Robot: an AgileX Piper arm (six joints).
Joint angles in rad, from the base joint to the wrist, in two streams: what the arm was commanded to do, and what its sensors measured. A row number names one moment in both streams.
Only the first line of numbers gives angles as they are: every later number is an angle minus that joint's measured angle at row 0.
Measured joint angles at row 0:
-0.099 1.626 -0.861 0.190 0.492 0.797
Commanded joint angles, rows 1 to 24:
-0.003 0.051 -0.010 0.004 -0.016 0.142
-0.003 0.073 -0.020 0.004 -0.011 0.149
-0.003 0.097 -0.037 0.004 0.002 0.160
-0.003 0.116 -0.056 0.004 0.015 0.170
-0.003 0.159 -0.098 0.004 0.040 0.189
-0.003 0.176 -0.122 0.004 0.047 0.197
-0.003 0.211 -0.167 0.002 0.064 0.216
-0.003 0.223 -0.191 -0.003 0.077 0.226
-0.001 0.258 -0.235 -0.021 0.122 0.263
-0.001 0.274 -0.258 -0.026 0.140 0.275
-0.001 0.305 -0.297 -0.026 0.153 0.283
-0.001 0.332 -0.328 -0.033 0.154 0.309
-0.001 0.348 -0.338 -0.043 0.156 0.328
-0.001 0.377 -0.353 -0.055 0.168 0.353
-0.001 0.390 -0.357 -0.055 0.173 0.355
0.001 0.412 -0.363 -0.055 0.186 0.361
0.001 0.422 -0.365 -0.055 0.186 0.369
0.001 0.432 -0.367 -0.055 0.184 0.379
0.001 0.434 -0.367 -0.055 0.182 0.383
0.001 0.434 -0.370 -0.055 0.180 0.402
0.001 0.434 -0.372 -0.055 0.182 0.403
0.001 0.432 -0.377 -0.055 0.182 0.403
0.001 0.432 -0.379 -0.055 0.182 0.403
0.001 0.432 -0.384 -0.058 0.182 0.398
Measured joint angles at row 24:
0.000 0.424 -0.370 -0.047 0.186 0.394
